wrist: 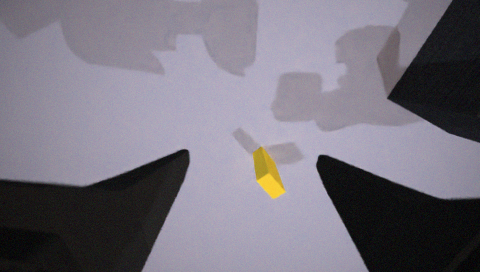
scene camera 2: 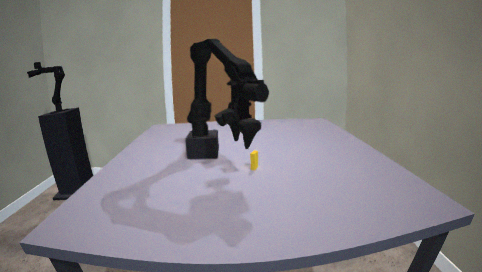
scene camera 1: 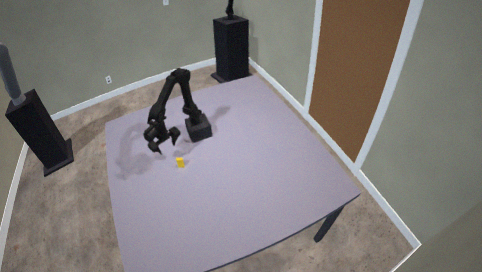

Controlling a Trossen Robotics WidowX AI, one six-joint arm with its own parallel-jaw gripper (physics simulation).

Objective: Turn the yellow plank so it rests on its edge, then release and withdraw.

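Note:
The yellow plank is a small block that stands upright on its small end on the table. My gripper is open and empty, with its fingers pointing down, above the table near the plank. In scene camera 2 the fingertips are a little above and to the left of the plank's top. In the wrist view the plank shows between the two fingertips, a little nearer the right one, and stands apart from both.
The arm's base stands on the table close to the plank; its dark block also shows at the wrist view's upper right. Black pedestals stand on the floor beyond the table. The arm's shadows lie across the tabletop.

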